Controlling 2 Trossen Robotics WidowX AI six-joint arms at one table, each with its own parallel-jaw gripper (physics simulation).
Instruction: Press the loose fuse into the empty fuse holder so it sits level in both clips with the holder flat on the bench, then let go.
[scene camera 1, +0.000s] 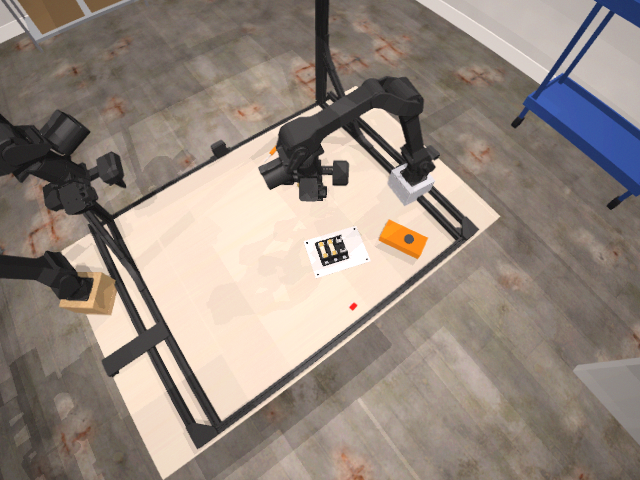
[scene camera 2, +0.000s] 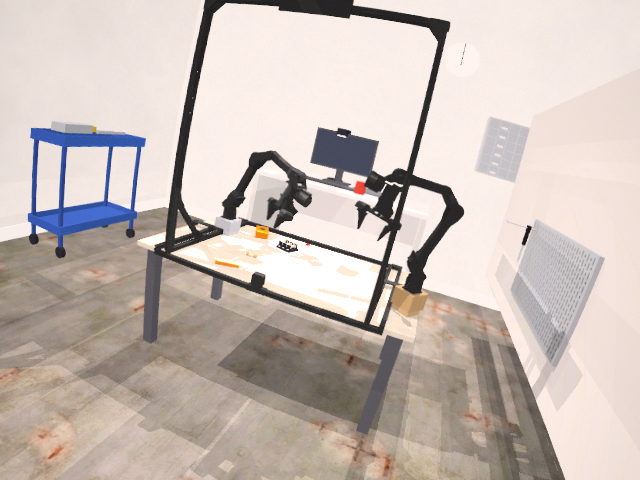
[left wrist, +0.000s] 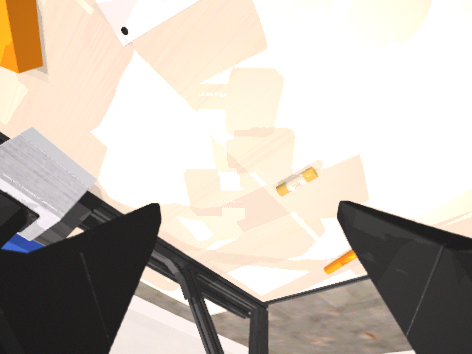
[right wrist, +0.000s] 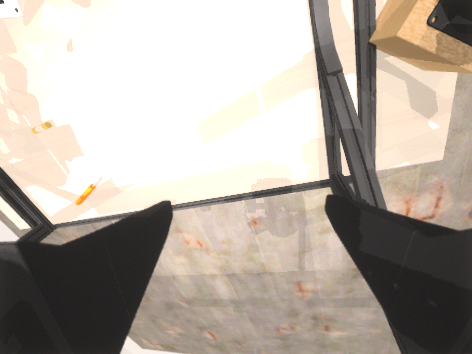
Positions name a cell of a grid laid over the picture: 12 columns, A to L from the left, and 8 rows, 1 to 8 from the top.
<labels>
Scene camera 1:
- my left gripper: F4
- my right gripper: C4
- orange box: H4, on the table
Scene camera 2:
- my right gripper: G4
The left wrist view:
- my left gripper: G5
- orange box: A2
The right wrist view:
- my right gripper: G5
</labels>
